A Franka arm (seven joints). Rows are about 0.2 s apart.
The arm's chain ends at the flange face. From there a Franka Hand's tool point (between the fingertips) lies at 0.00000 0.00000 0.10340 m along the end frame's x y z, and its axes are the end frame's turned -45 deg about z.
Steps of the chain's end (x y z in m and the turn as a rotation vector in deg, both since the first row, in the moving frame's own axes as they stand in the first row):
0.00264 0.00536 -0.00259 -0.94 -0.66 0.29
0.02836 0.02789 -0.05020 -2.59 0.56 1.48
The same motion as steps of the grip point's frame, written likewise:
-0.00397 0.00601 -0.00261 -0.20 -1.13 0.29
-0.00231 0.04376 -0.05031 -2.23 -1.44 1.48

